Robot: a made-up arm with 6 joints. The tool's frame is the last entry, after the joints.
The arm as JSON. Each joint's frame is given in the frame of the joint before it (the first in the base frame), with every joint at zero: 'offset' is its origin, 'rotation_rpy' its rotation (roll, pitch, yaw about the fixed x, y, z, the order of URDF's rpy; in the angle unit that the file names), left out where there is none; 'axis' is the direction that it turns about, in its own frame. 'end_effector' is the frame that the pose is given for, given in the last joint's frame.
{
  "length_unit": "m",
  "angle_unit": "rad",
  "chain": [
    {
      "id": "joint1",
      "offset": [
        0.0,
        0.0,
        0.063
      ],
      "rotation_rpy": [
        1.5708,
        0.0,
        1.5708
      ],
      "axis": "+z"
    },
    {
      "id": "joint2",
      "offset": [
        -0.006,
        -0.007,
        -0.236
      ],
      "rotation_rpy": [
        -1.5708,
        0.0,
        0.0
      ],
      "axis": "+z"
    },
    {
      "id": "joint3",
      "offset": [
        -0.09,
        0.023,
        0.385
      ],
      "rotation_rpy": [
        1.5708,
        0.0,
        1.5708
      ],
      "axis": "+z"
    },
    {
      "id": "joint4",
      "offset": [
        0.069,
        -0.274,
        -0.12
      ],
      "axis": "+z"
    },
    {
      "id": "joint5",
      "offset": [
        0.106,
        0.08,
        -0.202
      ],
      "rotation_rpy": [
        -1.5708,
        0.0,
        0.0
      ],
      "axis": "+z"
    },
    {
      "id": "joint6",
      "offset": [
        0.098,
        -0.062,
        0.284
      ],
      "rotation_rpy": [
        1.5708,
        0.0,
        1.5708
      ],
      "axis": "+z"
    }
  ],
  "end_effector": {
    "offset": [
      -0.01,
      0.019,
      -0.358
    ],
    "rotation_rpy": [
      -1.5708,
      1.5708,
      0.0
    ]
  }
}
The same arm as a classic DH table. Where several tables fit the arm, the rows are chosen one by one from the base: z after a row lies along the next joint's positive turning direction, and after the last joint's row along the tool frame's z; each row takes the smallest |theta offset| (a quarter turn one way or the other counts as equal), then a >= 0, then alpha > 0; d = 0 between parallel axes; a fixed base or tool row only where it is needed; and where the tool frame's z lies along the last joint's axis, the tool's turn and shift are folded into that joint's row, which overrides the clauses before.
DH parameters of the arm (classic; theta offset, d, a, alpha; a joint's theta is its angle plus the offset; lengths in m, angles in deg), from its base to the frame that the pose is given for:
base (fixed): 90.00 0.0630 0.0000 90.00
joint1: 0.00 -0.2360 -0.0060 -90.00
joint2: 90.00 0.3780 0.0230 90.00
joint3: -75.87 0.0000 0.2826 0.00
joint4: 75.87 -0.4120 0.1060 -90.00
joint5: -90.00 0.3640 0.0620 -90.00
joint6: 0.00 -0.2600 0.0100 90.00
tool (fixed): -90.00 0.0190 0.0000 0.00

